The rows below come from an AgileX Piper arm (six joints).
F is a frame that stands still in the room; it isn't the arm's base.
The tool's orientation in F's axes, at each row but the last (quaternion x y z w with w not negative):
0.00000, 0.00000, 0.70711, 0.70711
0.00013, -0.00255, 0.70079, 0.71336
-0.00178, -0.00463, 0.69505, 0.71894
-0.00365, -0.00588, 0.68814, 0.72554
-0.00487, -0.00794, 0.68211, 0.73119
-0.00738, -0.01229, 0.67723, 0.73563
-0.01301, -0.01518, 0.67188, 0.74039
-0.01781, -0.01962, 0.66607, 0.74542
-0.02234, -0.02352, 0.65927, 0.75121
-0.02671, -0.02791, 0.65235, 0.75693
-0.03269, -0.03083, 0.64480, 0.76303
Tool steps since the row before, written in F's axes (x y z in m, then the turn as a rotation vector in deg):
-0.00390, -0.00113, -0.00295, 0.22, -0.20, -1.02
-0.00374, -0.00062, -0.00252, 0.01, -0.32, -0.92
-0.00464, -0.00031, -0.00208, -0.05, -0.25, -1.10
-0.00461, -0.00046, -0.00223, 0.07, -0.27, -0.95
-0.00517, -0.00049, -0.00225, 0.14, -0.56, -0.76
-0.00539, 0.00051, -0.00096, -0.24, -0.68, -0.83
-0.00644, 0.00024, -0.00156, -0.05, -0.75, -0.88
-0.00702, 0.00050, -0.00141, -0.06, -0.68, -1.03
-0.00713, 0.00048, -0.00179, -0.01, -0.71, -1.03
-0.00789, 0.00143, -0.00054, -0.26, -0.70, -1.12
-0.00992, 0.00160, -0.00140, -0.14, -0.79, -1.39
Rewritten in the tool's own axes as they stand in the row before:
-0.00113, 0.00390, -0.00295, -0.20, -0.22, -1.02
-0.00070, 0.00374, -0.00250, -0.32, -0.01, -0.92
-0.00048, 0.00465, -0.00204, -0.26, 0.05, -1.10
-0.00071, 0.00461, -0.00217, -0.27, -0.07, -0.95
-0.00086, 0.00516, -0.00215, -0.55, -0.16, -0.76
0.00006, 0.00544, -0.00081, -0.70, 0.21, -0.82
-0.00039, 0.00649, -0.00130, -0.76, 0.01, -0.88
-0.00030, 0.00710, -0.00104, -0.69, 0.04, -1.03
-0.00046, 0.00723, -0.00132, -0.71, -0.02, -1.03
0.00025, 0.00803, 0.00008, -0.74, 0.24, -1.10
-0.00008, 0.01013, -0.00049, -0.81, 0.13, -1.38

